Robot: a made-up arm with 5 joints.
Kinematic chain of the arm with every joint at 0, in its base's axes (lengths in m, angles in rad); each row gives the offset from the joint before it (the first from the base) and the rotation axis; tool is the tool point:
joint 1: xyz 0 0 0.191 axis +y
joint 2: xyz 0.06 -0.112 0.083 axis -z
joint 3: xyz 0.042 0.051 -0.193 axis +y
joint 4: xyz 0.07 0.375 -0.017 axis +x
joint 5: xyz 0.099 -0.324 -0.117 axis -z
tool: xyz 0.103 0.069 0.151
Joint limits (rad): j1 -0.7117..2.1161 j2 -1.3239..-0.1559 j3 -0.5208..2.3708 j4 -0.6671..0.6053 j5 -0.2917..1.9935
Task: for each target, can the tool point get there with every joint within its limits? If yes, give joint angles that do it. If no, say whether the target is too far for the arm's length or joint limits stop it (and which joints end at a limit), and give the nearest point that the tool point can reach.
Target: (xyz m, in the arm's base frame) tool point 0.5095 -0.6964 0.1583
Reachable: no: joint limits stop it (at a limit: joint 1, joint 2) | nearest point 0.1395 -0.3202 0.0056 | short by 0.549 m
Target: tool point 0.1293 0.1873 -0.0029
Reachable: yes | joints 1.0530 -0.8218 0.1600 -0.4104 1.1987
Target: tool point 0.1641 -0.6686 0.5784
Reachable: no: joint limits stop it (at a limit: joint 1, joint 3, joint 4) | nearest point -0.0634 -0.3531 0.4006 | short by 0.428 m
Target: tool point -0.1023 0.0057 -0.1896
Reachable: yes | joints 0.0520 -0.7400 1.4934 0.4219 -0.0369
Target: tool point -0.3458 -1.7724 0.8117
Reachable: no: too far | nearest point -0.1226 -0.3711 0.3871 | short by 1.481 m
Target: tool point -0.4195 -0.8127 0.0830
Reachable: no: joint limits stop it (at a limit: joint 2, joint 4) | nearest point -0.2431 -0.3638 0.1284 | short by 0.484 m
